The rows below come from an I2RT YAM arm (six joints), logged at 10 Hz.
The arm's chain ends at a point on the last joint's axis. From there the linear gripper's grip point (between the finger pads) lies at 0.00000 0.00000 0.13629 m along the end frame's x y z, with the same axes.
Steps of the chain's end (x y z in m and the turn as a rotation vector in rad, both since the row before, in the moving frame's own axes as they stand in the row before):
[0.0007 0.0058 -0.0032 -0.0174 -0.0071 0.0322]
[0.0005 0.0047 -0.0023 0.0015 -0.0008 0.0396]
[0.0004 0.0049 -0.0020 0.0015 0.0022 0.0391]
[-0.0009 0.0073 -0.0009 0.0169 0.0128 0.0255]
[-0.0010 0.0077 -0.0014 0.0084 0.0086 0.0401]
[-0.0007 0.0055 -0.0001 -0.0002 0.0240 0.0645]
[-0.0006 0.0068 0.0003 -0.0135 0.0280 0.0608]
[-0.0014 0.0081 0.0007 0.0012 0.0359 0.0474]
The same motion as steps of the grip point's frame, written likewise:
[-0.0003 0.0082 -0.0032 -0.0174 -0.0071 0.0322]
[0.0004 0.0045 -0.0023 0.0015 -0.0008 0.0396]
[0.0007 0.0047 -0.0020 0.0015 0.0022 0.0391]
[0.0009 0.0050 -0.0009 0.0169 0.0128 0.0255]
[0.0002 0.0066 -0.0014 0.0084 0.0086 0.0401]
[0.0026 0.0056 -0.0001 -0.0002 0.0240 0.0645]
[0.0032 0.0088 0.0002 -0.0135 0.0280 0.0608]
[0.0035 0.0081 0.0006 0.0012 0.0359 0.0474]

